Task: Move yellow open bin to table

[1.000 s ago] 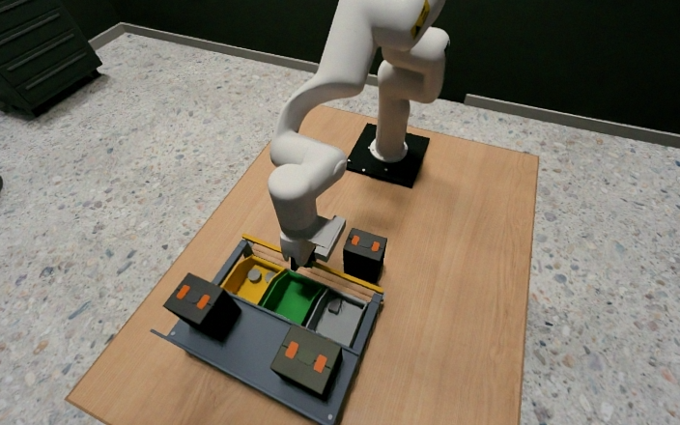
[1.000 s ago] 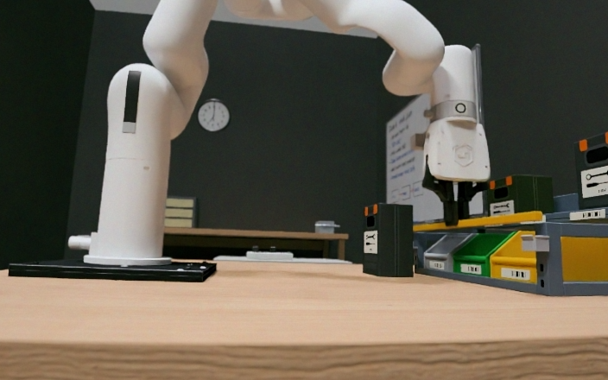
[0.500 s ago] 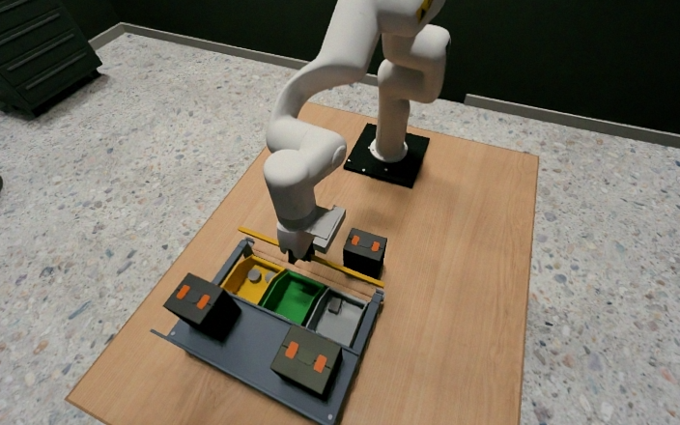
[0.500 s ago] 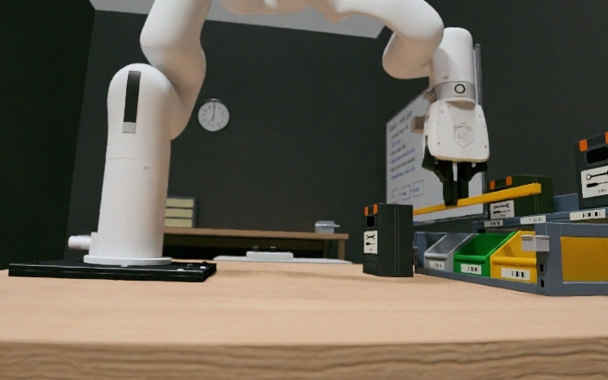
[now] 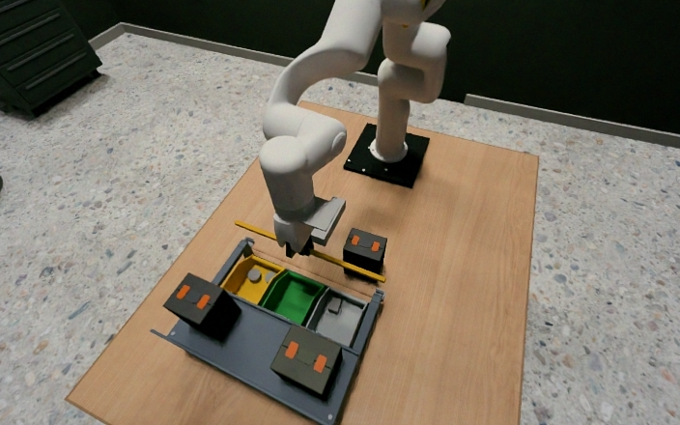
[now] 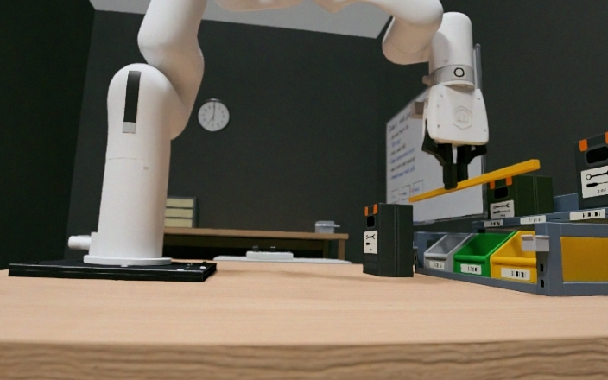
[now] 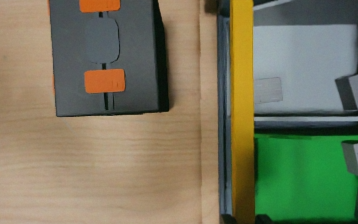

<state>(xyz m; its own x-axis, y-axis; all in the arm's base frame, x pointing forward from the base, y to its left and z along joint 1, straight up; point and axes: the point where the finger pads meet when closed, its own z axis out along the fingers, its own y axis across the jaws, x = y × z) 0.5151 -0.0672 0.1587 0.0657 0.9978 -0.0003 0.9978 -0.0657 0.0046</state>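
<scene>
Now: the thin yellow strip 20 mm below my hand. The rest, counted from my hand: dark box: 120 mm to the left, 110 mm below, 70 mm behind; then green bin: 130 mm below, 110 mm ahead, 10 mm to the right; then grey shelf: 130 mm ahead, 100 mm below, 10 mm to the right.
</scene>
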